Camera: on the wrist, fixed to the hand. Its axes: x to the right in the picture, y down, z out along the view.
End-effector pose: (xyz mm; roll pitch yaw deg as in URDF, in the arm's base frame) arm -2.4 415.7 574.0 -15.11 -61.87 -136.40
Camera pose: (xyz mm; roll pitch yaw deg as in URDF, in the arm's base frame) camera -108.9 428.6 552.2 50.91 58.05 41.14
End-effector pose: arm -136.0 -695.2 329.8 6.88 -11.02 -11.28
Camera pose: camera -115.4 -750.6 237.7 31.08 7.02 168.93
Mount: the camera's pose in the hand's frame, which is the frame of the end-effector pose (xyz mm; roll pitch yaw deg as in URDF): 12.9 -61.5 -89.6 37.94 -4.00 179.73
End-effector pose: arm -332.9 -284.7 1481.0 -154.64 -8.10 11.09
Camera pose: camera -338.5 -268.3 1589.1 -167.69 11.83 -170.41
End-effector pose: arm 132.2 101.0 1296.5 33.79 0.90 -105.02
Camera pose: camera 128.1 90.5 1187.6 4.05 -4.37 76.99
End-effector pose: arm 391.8 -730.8 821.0 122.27 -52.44 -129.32
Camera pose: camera 468.7 -808.2 828.7 -79.50 54.20 56.71
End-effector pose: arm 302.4 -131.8 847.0 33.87 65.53 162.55
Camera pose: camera 392.0 -158.8 790.2 -1.09 -68.91 -11.87
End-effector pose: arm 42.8 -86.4 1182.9 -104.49 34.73 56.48
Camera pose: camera 133.9 -78.0 1242.9 144.97 -33.38 -128.08
